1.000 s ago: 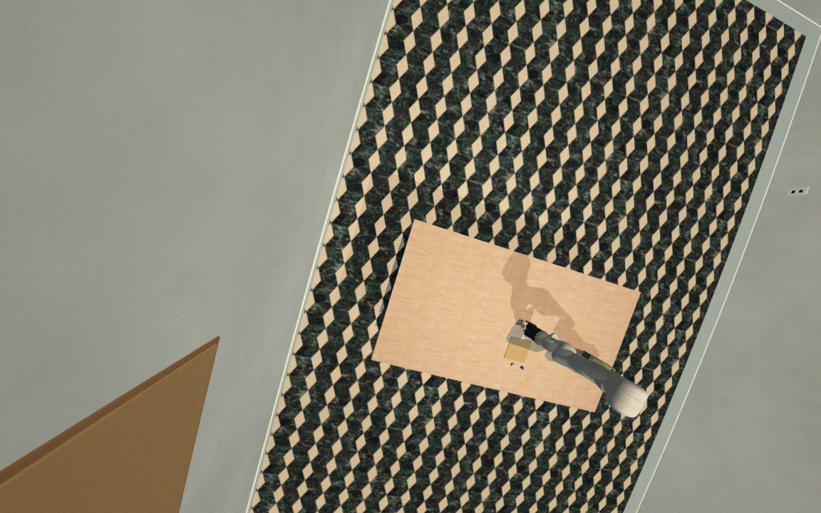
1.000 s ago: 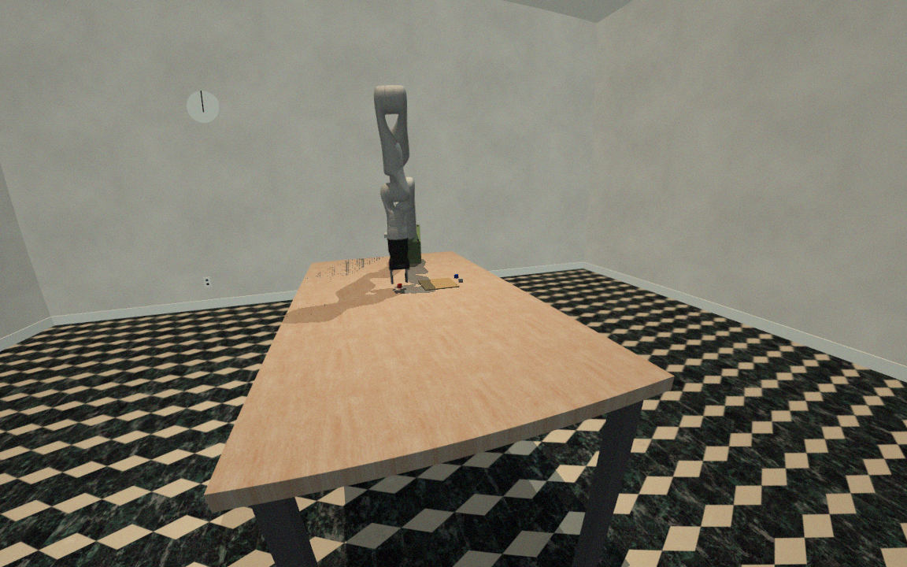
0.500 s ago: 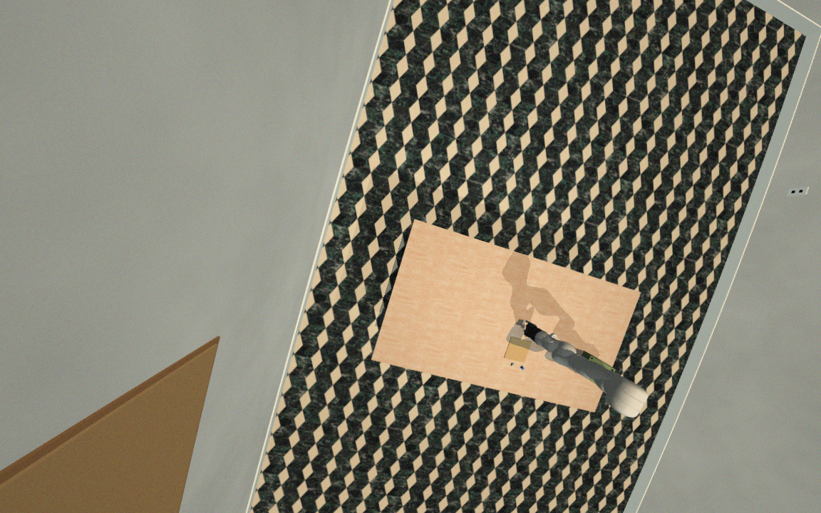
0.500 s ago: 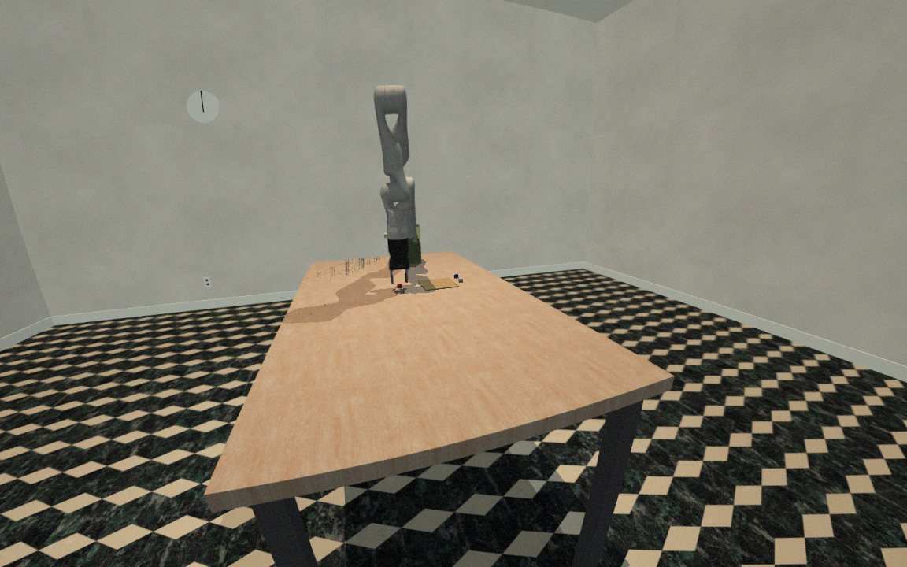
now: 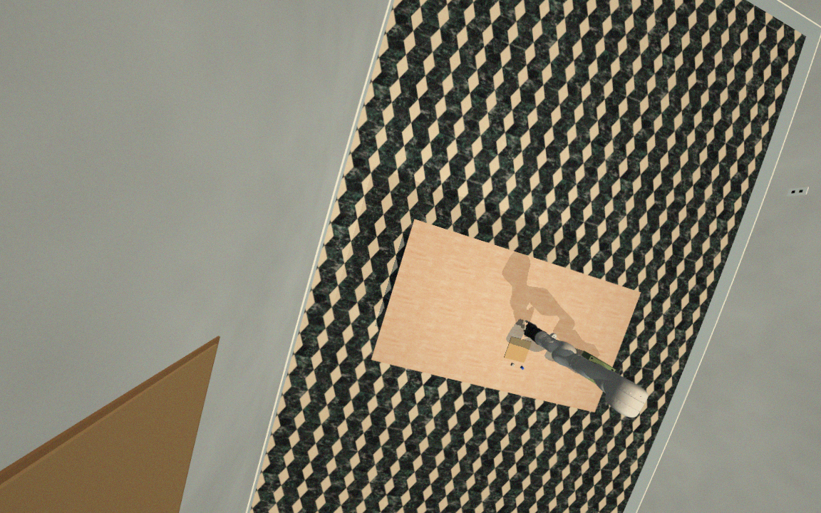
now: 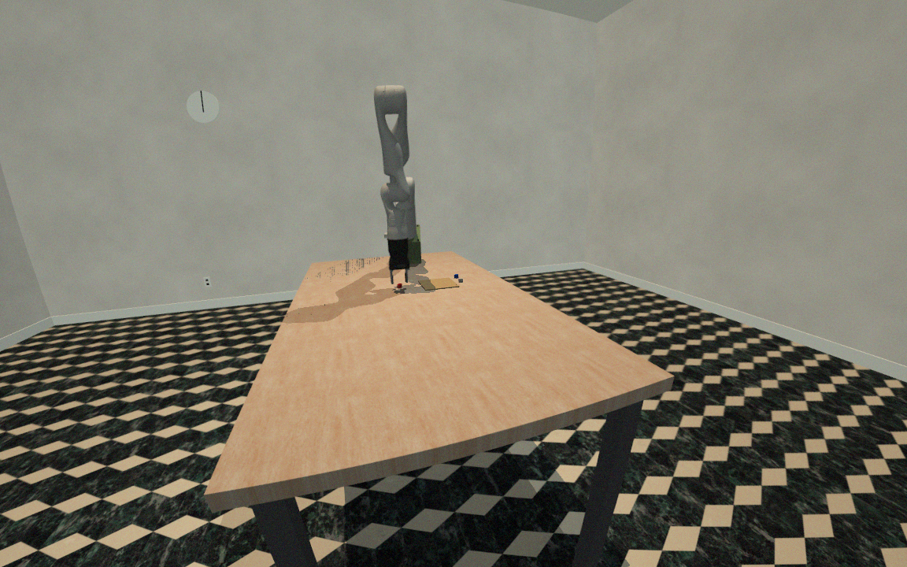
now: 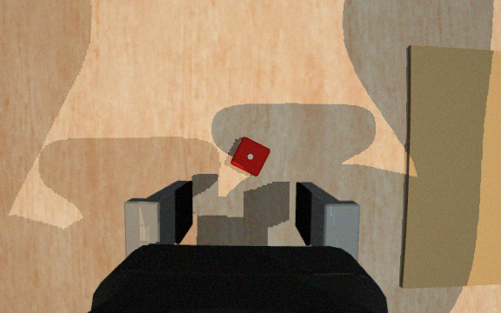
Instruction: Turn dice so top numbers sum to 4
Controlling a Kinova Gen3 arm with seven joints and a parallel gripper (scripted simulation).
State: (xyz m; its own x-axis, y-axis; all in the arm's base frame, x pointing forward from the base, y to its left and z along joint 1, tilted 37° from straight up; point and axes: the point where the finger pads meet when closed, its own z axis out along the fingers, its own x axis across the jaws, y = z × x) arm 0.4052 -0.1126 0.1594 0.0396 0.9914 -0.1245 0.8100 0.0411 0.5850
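Now: hand 2 cm past the red die and 4 cm above it. The rest, counted from my hand: tan mat: 1 cm behind, 16 cm to the left, 4 cm below; blue die: 7 cm behind, 27 cm to the left, 4 cm below; white die: 26 cm to the left, 4 cm below.
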